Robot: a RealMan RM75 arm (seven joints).
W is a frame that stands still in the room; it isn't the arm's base.
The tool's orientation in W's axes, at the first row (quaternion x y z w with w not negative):
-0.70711, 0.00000, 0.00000, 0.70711
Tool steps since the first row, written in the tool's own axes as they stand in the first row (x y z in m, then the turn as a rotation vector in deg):
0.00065, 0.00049, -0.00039, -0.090, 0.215, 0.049
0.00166, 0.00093, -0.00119, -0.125, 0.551, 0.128
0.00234, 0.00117, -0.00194, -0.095, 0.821, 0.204
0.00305, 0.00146, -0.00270, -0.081, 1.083, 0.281
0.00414, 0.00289, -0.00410, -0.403, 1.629, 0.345
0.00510, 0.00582, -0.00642, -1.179, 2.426, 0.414
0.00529, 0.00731, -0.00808, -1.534, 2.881, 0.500
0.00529, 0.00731, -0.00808, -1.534, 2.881, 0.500
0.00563, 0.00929, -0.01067, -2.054, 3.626, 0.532
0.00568, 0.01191, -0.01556, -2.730, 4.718, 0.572
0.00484, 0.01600, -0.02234, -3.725, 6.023, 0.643
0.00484, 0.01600, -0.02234, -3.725, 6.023, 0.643
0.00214, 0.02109, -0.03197, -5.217, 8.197, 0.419
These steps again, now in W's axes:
0.00065, -0.00039, -0.00049, -0.090, 0.049, -0.215
0.00166, -0.00119, -0.00093, -0.125, 0.128, -0.551
0.00234, -0.00194, -0.00117, -0.095, 0.204, -0.821
0.00305, -0.00270, -0.00146, -0.081, 0.281, -1.083
0.00414, -0.00410, -0.00289, -0.403, 0.345, -1.629
0.00510, -0.00642, -0.00582, -1.179, 0.414, -2.426
0.00529, -0.00808, -0.00731, -1.534, 0.500, -2.881
0.00529, -0.00808, -0.00731, -1.534, 0.500, -2.881
0.00563, -0.01067, -0.00929, -2.054, 0.532, -3.626
0.00568, -0.01556, -0.01191, -2.730, 0.572, -4.718
0.00484, -0.02234, -0.01600, -3.725, 0.643, -6.023
0.00484, -0.02234, -0.01600, -3.725, 0.643, -6.023
0.00214, -0.03197, -0.02109, -5.217, 0.419, -8.197

